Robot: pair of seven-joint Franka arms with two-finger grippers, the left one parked.
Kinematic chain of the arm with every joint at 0, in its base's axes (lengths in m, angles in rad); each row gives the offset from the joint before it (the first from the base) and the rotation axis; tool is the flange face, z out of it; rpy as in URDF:
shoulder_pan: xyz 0 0 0.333 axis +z
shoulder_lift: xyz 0 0 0 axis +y
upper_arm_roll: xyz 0 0 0.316 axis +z
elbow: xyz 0.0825 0 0 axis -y
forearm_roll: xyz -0.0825 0 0.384 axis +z
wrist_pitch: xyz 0 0 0 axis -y
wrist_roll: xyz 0.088 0 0 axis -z
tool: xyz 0 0 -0.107 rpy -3.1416 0 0
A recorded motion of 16 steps. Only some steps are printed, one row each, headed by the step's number.
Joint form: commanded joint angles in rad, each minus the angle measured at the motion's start. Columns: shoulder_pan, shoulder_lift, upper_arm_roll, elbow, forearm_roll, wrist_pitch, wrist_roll.
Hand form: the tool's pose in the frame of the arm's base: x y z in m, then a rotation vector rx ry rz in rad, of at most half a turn. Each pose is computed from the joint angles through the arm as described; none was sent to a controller.
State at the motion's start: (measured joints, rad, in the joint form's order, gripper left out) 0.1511 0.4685 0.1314 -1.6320 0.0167 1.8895 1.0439
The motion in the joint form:
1: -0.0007 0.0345 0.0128 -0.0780 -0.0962 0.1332 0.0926
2: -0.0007 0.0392 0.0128 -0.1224 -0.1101 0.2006 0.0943
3: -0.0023 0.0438 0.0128 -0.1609 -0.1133 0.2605 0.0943
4: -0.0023 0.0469 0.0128 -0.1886 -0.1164 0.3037 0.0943
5: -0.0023 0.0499 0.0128 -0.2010 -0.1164 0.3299 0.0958
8: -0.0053 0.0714 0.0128 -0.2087 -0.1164 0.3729 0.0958
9: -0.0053 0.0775 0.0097 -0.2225 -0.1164 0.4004 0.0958
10: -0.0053 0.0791 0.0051 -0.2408 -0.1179 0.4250 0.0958
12: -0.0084 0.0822 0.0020 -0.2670 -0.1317 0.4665 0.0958
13: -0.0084 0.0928 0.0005 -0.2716 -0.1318 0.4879 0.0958
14: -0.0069 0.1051 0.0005 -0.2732 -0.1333 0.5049 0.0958
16: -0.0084 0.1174 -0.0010 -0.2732 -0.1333 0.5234 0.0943
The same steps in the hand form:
1: 0.6237 0.1758 0.2872 2.7704 -1.1905 -0.2128
2: 0.6186 0.1754 0.2701 2.7829 -1.1809 -0.1833
3: 0.6137 0.1745 0.2555 2.7967 -1.1812 -0.1654
4: 0.6096 0.1744 0.2453 2.8076 -1.1790 -0.1515
5: 0.6082 0.1747 0.2403 2.8154 -1.1831 -0.1409
8: 0.6088 0.1737 0.2269 2.8267 -1.1916 -0.1304
9: 0.6071 0.1721 0.2196 2.8310 -1.1963 -0.1229
10: 0.6040 0.1691 0.2130 2.8319 -1.1995 -0.1163
12: 0.6001 0.1651 0.2040 2.8382 -1.1919 -0.0942
13: 0.5996 0.1646 0.1973 2.8430 -1.1951 -0.0890
14: 0.5989 0.1658 0.1905 2.8480 -1.1924 -0.0869
16: 0.5996 0.1645 0.1843 2.8525 -1.1963 -0.0818

